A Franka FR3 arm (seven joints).
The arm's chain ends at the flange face. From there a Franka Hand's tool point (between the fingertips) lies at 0.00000 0.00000 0.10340 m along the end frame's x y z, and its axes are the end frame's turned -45 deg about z.
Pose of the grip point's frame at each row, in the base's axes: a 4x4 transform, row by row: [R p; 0 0 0 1], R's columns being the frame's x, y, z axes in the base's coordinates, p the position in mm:
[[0.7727 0.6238 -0.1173 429.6], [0.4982 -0.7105 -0.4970 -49.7], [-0.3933 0.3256 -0.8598 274.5], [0 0 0 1]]
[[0.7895 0.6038 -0.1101 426.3], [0.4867 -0.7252 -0.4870 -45.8], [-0.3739 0.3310 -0.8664 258.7], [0 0 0 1]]
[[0.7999 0.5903 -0.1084 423.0], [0.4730 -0.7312 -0.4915 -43.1], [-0.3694 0.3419 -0.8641 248.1], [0 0 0 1]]
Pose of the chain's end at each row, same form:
[[0.9875 -0.1053 -0.1173 441.7], [-0.1501 -0.8547 -0.4970 1.7], [-0.0479 0.5083 -0.8598 363.4], [0 0 0 1]]
[[0.9852 -0.1313 -0.1101 437.7], [-0.1686 -0.8569 -0.4870 4.6], [-0.0303 0.4984 -0.8664 348.3], [0 0 0 1]]
[[0.9830 -0.1482 -0.1084 434.2], [-0.1826 -0.8515 -0.4915 7.7], [-0.0194 0.5030 -0.8641 337.4], [0 0 0 1]]

